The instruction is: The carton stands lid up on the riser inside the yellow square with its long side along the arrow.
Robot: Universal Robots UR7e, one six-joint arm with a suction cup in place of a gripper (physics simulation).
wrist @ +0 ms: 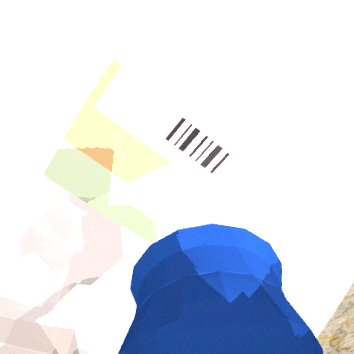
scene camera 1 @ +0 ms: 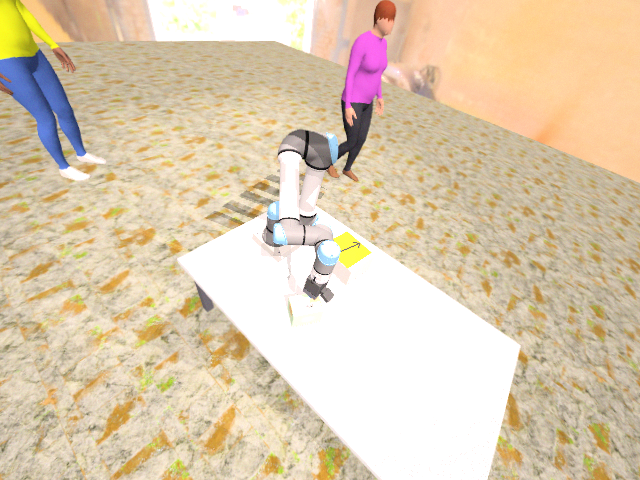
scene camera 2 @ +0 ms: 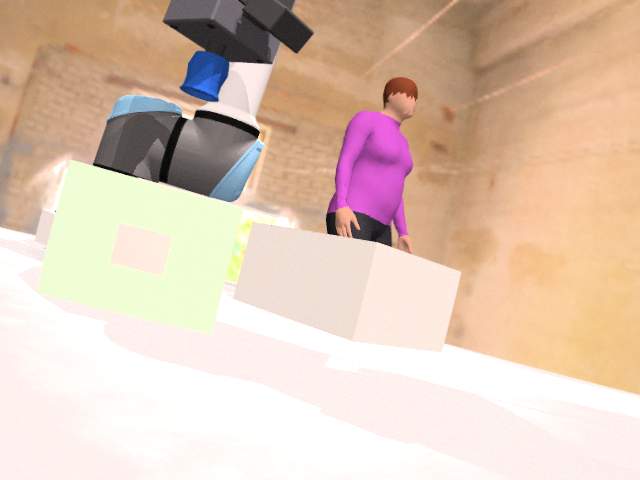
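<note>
The carton [scene camera 1: 305,314] [scene camera 2: 77,217] [wrist: 102,130] stands on the table, off the riser. Its pale green side with a pinkish patch faces scene camera 2. In the wrist view its upper face is washed out, with a barcode [wrist: 196,145]; I cannot tell whether this is the lid. My gripper, a blue suction cup [scene camera 2: 200,95] [wrist: 210,245], hangs above the carton, apart from it, with suction off and nothing on it. The pale riser [scene camera 1: 342,272] [scene camera 2: 305,279] stands apart from the carton. The yellow square [scene camera 1: 347,260] with its black arrow [scene camera 1: 350,247] shows at the riser's top.
The white table [scene camera 1: 413,372] carries the arm's base [scene camera 1: 276,245] near its far left end. A person in purple [scene camera 1: 366,67] [scene camera 2: 374,165] stands behind the table. A person in yellow [scene camera 1: 15,33] stands at the far left. Strong glare hides edges on the table.
</note>
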